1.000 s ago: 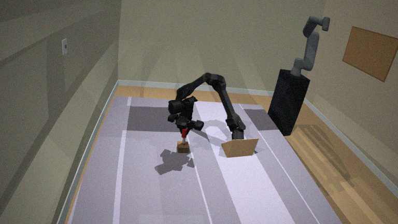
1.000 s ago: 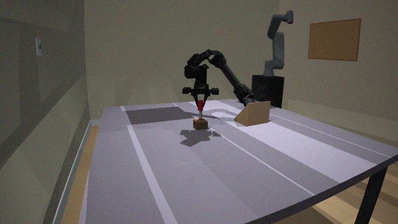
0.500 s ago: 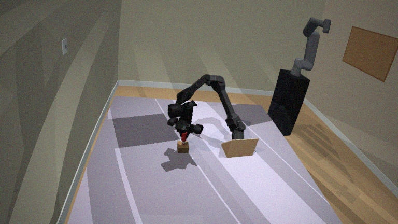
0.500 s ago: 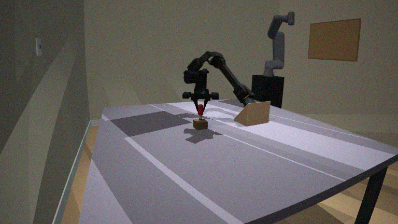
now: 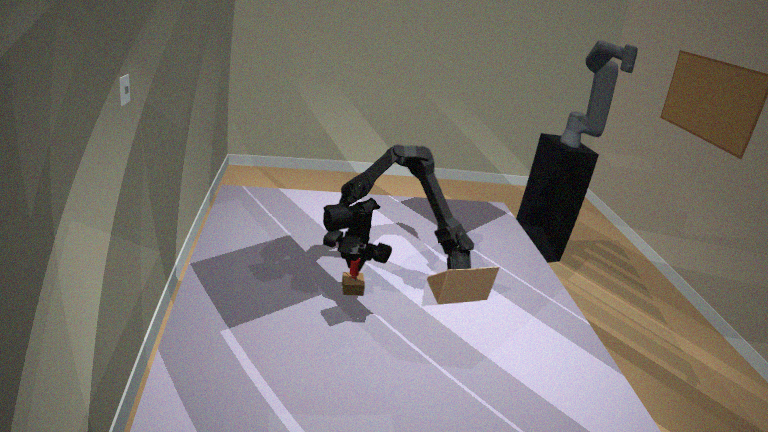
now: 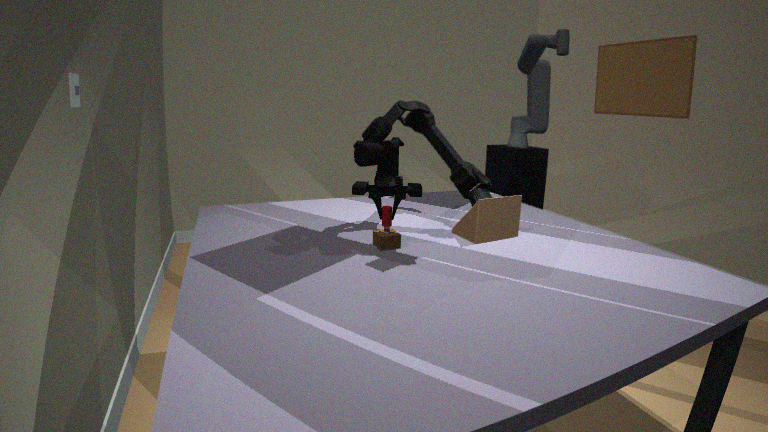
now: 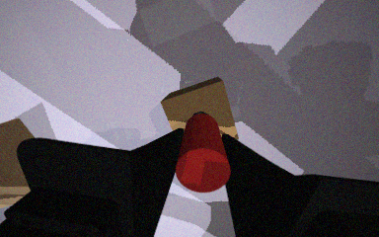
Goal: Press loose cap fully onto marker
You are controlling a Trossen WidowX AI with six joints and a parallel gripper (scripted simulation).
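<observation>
Right now the red cap is 1 cm above my gripper tip. Also, from my gripper tip: brown holder block: 6 cm below.
</observation>
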